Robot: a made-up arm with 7 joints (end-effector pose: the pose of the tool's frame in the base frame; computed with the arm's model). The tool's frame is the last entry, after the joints. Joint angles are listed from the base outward.
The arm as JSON. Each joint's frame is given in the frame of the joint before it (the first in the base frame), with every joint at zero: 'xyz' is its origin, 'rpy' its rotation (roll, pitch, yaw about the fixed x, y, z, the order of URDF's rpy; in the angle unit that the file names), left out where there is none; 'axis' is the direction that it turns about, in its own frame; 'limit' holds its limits. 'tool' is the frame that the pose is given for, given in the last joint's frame.
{
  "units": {
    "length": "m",
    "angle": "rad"
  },
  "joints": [
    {
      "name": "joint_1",
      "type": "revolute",
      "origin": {
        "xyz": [
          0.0,
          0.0,
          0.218
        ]
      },
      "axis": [
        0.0,
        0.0,
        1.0
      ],
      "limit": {
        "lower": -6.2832,
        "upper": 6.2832
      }
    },
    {
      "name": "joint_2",
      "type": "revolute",
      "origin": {
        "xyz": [
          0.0,
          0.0,
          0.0
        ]
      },
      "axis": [
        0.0,
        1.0,
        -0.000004
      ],
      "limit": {
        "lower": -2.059,
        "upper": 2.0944
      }
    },
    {
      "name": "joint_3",
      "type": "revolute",
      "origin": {
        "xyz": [
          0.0,
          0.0,
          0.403
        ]
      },
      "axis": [
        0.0,
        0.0,
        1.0
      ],
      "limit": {
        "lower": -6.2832,
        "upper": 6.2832
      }
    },
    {
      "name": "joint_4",
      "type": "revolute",
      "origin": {
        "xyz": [
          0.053,
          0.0,
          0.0
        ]
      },
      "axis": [
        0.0,
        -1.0,
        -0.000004
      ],
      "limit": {
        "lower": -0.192,
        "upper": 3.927
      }
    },
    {
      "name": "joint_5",
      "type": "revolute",
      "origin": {
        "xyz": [
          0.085,
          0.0,
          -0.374
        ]
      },
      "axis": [
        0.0,
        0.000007,
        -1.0
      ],
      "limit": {
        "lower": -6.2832,
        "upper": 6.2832
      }
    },
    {
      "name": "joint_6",
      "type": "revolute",
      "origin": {
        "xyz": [
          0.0,
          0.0,
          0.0
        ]
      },
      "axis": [
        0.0,
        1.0,
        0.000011
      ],
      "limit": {
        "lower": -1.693,
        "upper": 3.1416
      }
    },
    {
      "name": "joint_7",
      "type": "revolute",
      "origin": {
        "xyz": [
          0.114,
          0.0,
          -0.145
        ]
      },
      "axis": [
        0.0,
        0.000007,
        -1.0
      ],
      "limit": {
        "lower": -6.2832,
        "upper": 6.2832
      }
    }
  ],
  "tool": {
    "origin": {
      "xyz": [
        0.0,
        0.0,
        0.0
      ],
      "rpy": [
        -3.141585,
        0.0,
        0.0
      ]
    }
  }
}
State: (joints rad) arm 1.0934 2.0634 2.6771 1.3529 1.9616 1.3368 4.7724
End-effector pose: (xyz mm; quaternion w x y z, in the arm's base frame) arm 143.6 643.7 525.3 0.6531 0.2261 0.4737 0.5459
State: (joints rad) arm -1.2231 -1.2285 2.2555 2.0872 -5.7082 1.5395 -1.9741
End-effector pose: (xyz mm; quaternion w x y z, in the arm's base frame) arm 76.0 779.3 72.4 0.0744 -0.0054 0.9745 -0.2118
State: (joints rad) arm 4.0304 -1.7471 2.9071 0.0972 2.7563 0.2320 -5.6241
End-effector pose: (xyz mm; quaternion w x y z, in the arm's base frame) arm -52.1 -152.8 134.7 0.5037 0.1399 -0.7443 0.4157
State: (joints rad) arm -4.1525 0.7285 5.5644 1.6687 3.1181 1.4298 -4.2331
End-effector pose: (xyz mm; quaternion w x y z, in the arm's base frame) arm -98.0 818.0 443.1 0.1444 0.1431 -0.3504 -0.9143
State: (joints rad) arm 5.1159 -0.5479 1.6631 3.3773 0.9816 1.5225 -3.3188
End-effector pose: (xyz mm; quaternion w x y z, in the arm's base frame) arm -290.8 476.7 914.5 0.5364 -0.7030 0.3982 0.2441
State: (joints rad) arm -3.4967 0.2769 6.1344 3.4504 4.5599 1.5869 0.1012
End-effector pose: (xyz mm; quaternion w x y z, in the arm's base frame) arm 21.2 114.1 1078.4 0.3615 -0.6480 -0.2660 -0.6153
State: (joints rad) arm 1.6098 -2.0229 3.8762 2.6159 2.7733 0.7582 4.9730
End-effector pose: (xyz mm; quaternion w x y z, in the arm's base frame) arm 198.9 -756.9 -351.2 0.2584 0.2295 0.7187 -0.6033
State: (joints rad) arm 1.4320 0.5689 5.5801 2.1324 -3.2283 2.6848 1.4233
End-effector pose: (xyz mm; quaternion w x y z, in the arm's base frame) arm 170.6 513.2 794.0 0.2401 -0.3424 -0.4795 0.7715
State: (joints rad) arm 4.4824 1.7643 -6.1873 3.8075 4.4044 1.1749 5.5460
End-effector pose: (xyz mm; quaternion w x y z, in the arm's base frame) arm -301.4 -760.1 422.2 0.4610 0.4694 -0.3312 -0.6763
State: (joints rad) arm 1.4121 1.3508 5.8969 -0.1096 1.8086 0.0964 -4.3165
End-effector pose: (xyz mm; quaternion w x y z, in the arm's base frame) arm 89.9 -139.3 174.3 0.2650 0.1104 -0.7578 0.5860
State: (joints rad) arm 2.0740 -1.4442 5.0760 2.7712 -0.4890 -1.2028 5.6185
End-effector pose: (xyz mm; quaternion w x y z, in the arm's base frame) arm 302.3 -717.9 374.7 0.3402 0.0322 -0.6069 0.7176
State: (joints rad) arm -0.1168 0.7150 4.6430 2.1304 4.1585 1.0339 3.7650
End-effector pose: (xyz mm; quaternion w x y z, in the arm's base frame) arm 399.5 -497.1 875.3 0.3051 -0.0510 -0.0830 0.9473
